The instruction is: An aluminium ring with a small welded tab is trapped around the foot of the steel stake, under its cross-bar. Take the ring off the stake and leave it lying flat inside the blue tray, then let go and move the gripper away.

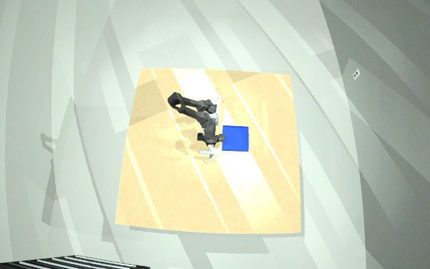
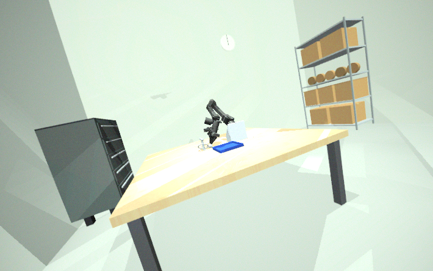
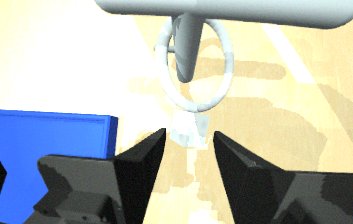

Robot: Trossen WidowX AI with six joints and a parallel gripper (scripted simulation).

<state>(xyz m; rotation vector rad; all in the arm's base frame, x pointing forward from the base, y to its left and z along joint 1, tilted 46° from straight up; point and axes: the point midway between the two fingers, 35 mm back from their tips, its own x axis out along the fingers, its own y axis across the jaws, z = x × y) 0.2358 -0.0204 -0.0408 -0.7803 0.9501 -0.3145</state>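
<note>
The aluminium ring is 60 mm ahead of my gripper tip and 10 mm below it. From my gripper tip the other things lie so: blue tray 170 mm to the left, 100 mm behind, 30 mm below.
</note>
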